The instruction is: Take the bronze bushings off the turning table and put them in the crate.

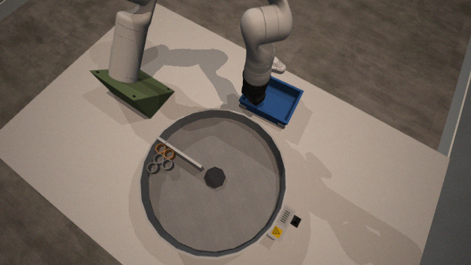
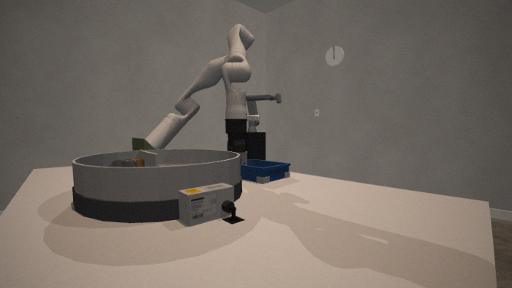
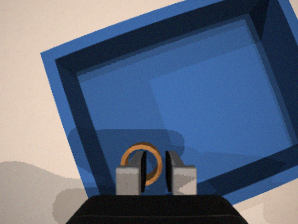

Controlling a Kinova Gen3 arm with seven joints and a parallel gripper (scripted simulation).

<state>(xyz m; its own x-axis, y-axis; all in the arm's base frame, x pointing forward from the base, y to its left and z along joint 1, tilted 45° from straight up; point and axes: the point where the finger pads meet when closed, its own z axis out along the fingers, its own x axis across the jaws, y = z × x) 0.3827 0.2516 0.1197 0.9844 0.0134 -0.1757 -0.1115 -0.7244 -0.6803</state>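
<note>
Right now my hand is 4 cm to the right of the blue crate, 3 cm short of it and 2 cm above it. Round my hand: round turning table: 30 cm to the right, 8 cm ahead, 1 cm above.
</note>
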